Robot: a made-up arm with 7 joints.
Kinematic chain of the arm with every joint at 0, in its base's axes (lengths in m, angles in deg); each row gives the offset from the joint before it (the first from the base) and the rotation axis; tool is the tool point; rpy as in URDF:
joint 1: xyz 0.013 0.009 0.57 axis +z
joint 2: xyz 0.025 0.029 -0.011 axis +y
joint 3: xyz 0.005 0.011 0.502 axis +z
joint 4: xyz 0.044 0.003 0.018 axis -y
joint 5: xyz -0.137 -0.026 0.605 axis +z
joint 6: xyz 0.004 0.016 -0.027 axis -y
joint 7: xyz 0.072 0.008 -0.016 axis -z
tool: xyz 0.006 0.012 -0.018 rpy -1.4 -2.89 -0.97
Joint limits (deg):
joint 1: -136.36..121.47
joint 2: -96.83..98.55
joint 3: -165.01..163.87
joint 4: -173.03..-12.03
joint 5: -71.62..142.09
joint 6: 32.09..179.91
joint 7: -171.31..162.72
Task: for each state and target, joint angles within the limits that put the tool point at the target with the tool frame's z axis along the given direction. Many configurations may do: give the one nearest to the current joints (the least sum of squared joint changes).
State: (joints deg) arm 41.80 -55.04 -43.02 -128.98 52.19 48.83 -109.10
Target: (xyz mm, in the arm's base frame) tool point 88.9 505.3 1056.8 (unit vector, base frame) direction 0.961 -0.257 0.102
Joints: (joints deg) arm 67.36 -26.47 5.47 -129.35 82.89 87.50 -106.31
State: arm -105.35 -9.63 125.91 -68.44 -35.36 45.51 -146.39
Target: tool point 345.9 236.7 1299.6 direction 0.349 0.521 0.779
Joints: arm -101.89 22.59 159.69 -91.94 -13.06 33.33 -144.19
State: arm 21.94 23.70 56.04 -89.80 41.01 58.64 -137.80
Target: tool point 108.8 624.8 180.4 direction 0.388 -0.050 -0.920
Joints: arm 35.68 73.15 36.48 -123.64 62.73 60.50 -137.81
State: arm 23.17 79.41 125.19 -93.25 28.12 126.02 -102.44
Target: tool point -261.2 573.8 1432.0 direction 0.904 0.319 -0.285
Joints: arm 53.96 39.28 125.00 -75.28 28.92 142.20 -100.51
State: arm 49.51 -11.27 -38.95 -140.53 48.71 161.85 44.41
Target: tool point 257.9 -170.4 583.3 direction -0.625 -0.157 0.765
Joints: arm 22.36 -38.77 -52.93 -173.03 72.57 179.91 30.81
